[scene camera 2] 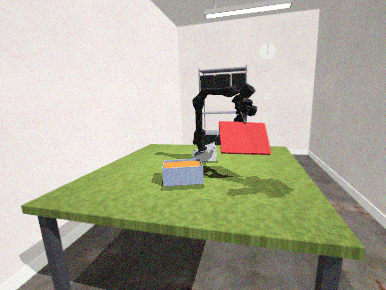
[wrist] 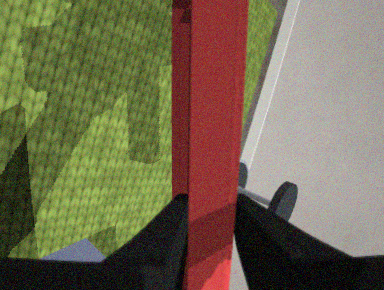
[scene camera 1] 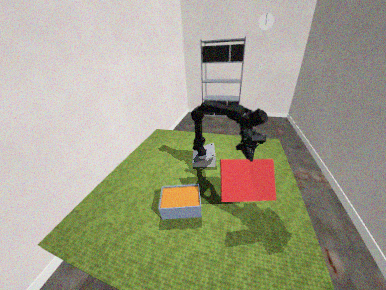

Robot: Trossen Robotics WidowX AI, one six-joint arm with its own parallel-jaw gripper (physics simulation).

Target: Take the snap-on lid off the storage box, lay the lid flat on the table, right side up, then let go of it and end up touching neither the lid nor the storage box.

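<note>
The red lid (scene camera 1: 248,181) (scene camera 2: 245,138) (wrist: 215,110) is held in the air to the right of the storage box, tilted, with its broad face toward the scene cameras. My gripper (scene camera 1: 251,159) (scene camera 2: 245,121) (wrist: 209,203) is shut on the lid's rear edge, one finger on each side of it. The storage box (scene camera 1: 181,212) (scene camera 2: 183,176) is blue-grey with an orange inside and stands open and upright on the green table. A small blue-grey corner of the box (wrist: 80,250) shows at the lower left of the wrist view. The lid and the box are apart.
The green table (scene camera 1: 115,200) (scene camera 2: 110,195) carries the grey arm base (scene camera 1: 210,162) (scene camera 2: 211,157) behind the box. The arm's and lid's shadow falls right of the box. The table's right edge runs beyond the lid. A shelf rack (scene camera 1: 223,81) stands by the far wall.
</note>
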